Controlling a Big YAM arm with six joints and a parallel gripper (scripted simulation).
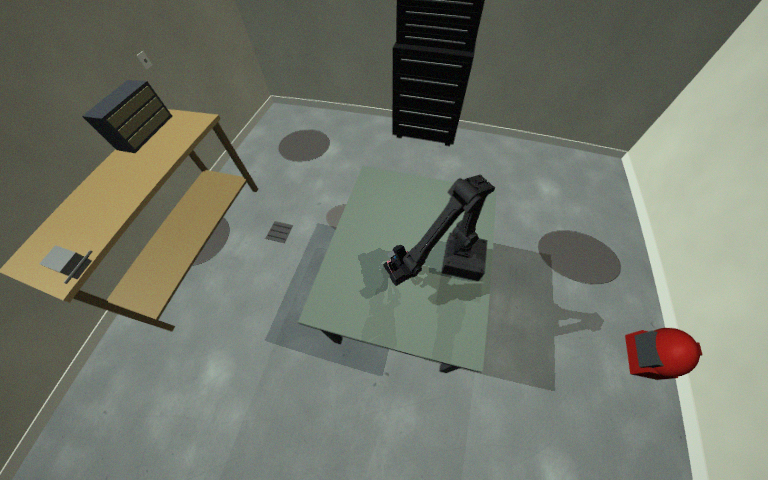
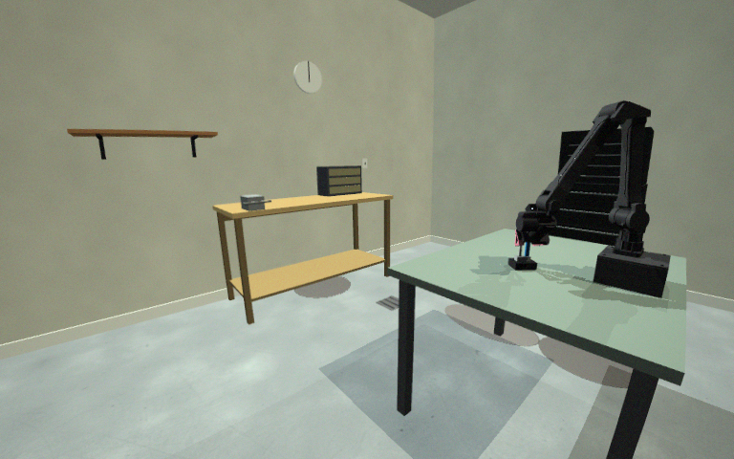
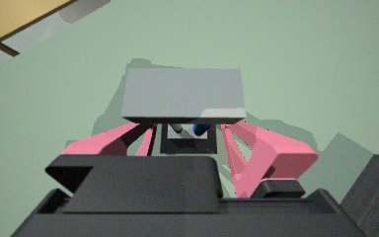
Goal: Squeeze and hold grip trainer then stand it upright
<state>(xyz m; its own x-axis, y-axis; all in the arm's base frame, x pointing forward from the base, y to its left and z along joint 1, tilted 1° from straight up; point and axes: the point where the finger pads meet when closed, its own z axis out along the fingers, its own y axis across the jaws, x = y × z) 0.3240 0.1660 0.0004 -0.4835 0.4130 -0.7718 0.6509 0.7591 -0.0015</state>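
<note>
Now: the grip trainer 1 cm below my hand. Round my hand: thin bar (1 cm ahead, 1 cm to the left).
</note>
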